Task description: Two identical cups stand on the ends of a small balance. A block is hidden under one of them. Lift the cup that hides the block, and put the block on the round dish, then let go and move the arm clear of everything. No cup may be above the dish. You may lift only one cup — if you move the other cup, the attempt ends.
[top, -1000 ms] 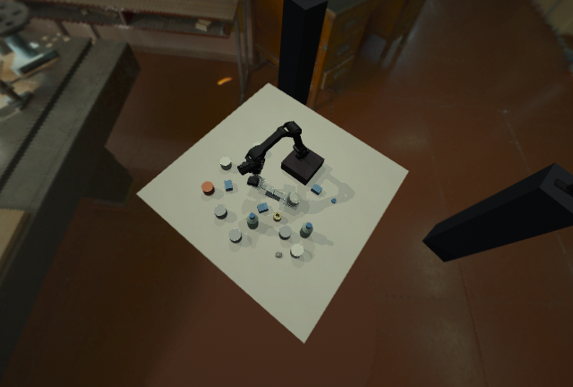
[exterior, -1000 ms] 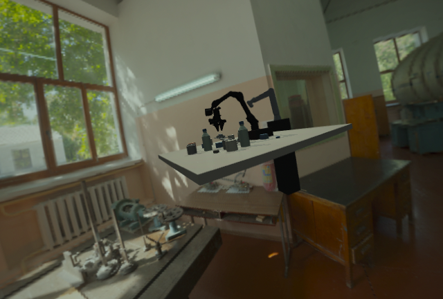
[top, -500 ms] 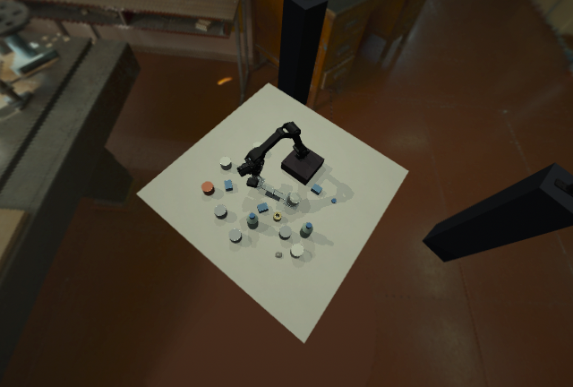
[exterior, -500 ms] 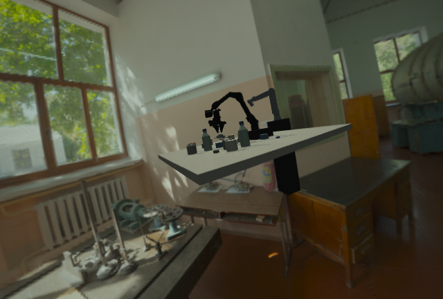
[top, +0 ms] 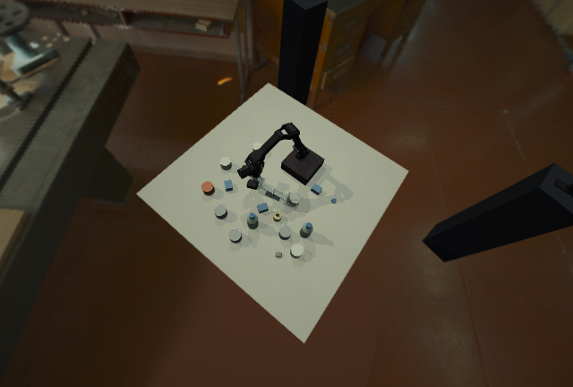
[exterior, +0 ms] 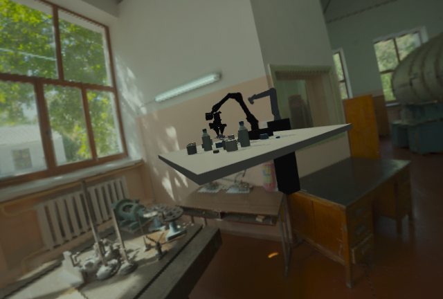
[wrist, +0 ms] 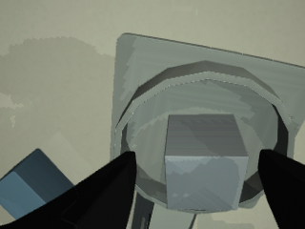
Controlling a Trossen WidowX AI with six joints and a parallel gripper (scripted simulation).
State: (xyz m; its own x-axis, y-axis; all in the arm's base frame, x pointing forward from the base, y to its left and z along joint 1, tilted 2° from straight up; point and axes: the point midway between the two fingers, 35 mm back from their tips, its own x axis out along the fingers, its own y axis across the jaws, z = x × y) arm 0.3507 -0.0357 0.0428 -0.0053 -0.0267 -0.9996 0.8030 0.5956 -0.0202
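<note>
Now: the round light-blue dish 15 cm to the right of my gripper tip, 9 cm below it and 9 cm behind it. Round my gripper tip: small balance 11 cm to the left, 5 cm below, 5 cm behind; orange cylinder 25 cm ahead, 18 cm to the right, 5 cm below.
</note>
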